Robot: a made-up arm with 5 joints. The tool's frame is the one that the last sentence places.
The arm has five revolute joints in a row. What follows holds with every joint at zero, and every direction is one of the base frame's. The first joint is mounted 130.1 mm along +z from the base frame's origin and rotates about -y. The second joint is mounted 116 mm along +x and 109.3 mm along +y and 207.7 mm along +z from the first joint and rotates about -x. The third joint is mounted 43.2 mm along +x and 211.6 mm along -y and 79.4 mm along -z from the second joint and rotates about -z. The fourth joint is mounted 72.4 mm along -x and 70.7 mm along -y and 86.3 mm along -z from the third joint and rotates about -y. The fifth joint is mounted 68.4 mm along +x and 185.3 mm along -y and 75.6 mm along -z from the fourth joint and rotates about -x. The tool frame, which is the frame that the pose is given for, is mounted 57.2 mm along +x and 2.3 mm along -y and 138.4 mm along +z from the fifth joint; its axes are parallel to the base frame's.
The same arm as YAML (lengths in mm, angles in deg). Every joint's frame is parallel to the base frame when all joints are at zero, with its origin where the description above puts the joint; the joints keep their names.
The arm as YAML. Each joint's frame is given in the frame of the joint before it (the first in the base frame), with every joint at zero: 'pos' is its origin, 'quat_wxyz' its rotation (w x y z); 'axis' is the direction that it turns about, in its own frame. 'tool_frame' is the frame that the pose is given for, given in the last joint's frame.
length_unit: mm
angle_unit: deg
joints:
  - joint: joint 1
    pos: [0.0, 0.0, 130.1]
    quat_wxyz: [1.0, 0.0, 0.0, 0.0]
    axis: "-y"
  - joint: joint 2
    pos: [116.0, 109.3, 207.7]
    quat_wxyz: [1.0, 0.0, 0.0, 0.0]
    axis: "-x"
  - joint: joint 3
    pos: [43.2, -211.6, -79.4]
    quat_wxyz: [1.0, 0.0, 0.0, 0.0]
    axis: "-z"
  - joint: joint 4
    pos: [-72.4, -70.7, -86.3]
    quat_wxyz: [1.0, 0.0, 0.0, 0.0]
    axis: "-y"
  - joint: joint 5
    pos: [68.4, -185.3, -75.6]
    quat_wxyz: [1.0, 0.0, 0.0, 0.0]
    axis: "-x"
tool_frame:
  pos: [57.2, -2.3, 138.4]
  quat_wxyz: [1.0, 0.0, 0.0, 0.0]

